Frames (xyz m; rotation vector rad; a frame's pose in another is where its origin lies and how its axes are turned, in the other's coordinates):
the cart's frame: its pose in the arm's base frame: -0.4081 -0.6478 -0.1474 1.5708 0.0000 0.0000
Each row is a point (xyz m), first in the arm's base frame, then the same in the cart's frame.
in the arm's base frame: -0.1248 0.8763 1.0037
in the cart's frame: 0.2833 1.1511 -1.5241
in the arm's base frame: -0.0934 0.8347 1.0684
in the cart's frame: 0.3147 1.2158 -1.4825
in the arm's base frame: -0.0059 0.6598 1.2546
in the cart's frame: 0.4022 1.4020 -1.3076
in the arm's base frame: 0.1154 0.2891 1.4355
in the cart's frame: 0.5235 1.5829 -0.9369
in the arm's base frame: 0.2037 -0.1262 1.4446
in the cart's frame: 0.6118 1.5920 -0.5216
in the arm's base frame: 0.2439 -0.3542 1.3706
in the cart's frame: 0.6520 1.5180 -0.2936
